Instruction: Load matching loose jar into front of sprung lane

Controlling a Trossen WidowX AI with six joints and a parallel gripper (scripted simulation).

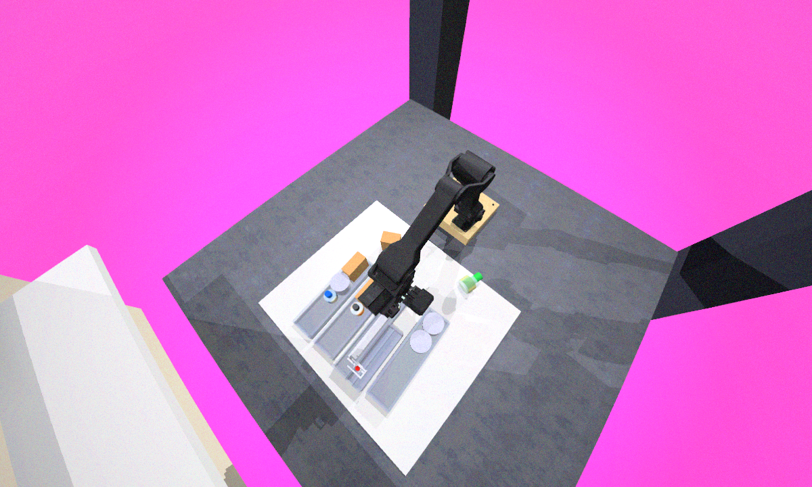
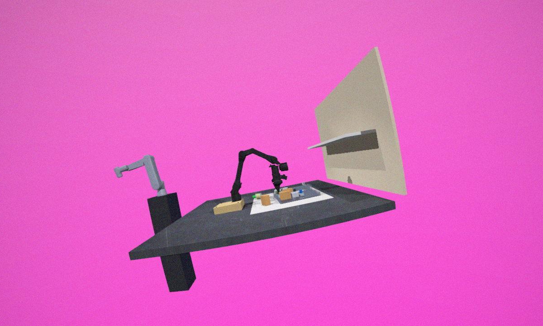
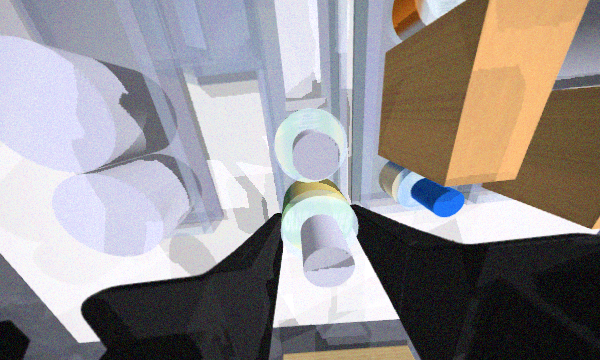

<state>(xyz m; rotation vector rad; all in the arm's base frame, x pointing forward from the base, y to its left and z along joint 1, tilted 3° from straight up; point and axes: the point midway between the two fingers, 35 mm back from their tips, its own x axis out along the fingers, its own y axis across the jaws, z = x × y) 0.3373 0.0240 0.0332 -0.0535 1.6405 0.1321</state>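
Now: the sprung lane 150 mm ahead of my gripper tip, 40 mm to the left of it and 30 mm below it. The rest, counted from my gripper tip: red mark (220 mm ahead, 60 mm to the left, 20 mm above).
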